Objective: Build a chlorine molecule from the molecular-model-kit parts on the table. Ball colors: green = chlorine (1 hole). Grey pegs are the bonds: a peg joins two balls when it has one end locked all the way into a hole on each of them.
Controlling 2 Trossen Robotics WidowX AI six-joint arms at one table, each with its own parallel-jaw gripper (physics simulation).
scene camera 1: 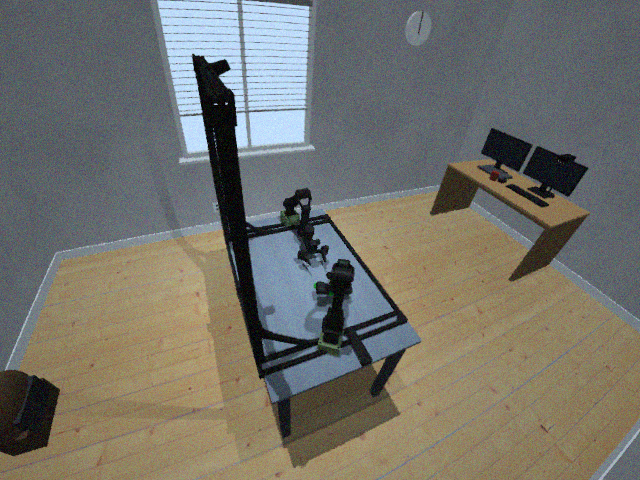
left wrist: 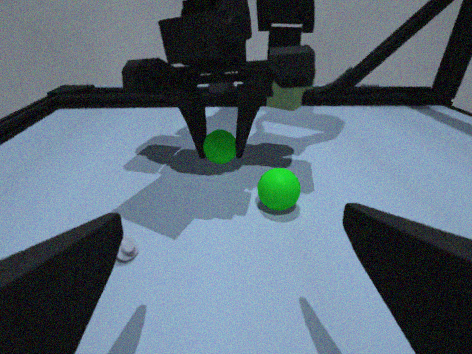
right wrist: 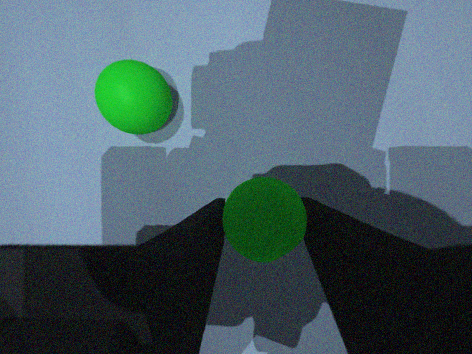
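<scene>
One green ball [scene camera 1: 315, 285] [left wrist: 279, 189] [right wrist: 134, 97] lies loose on the table; no hole shows on it. My right gripper [scene camera 1: 330, 293] [left wrist: 220, 158] [right wrist: 261, 206] is shut on the other, shaded green ball [left wrist: 220, 145] [right wrist: 265, 222], low over the table and apart from the loose ball. Its exact height and its hole cannot be made out. A small grey peg [left wrist: 128, 250] stands near the fingertip at the left of the left wrist view, partly hidden by it. My left gripper [scene camera 1: 316, 267] [left wrist: 234, 218] is open and empty, facing the loose ball from the side across from the right gripper.
The table [scene camera 1: 281, 289] has a dark frame [scene camera 1: 361, 262] along its edges. A tall black post [scene camera 1: 235, 206] rises at its left edge in scene camera 1. The right arm's shadows cover the table around the held ball. A desk with monitors [scene camera 1: 555, 169] stands apart.
</scene>
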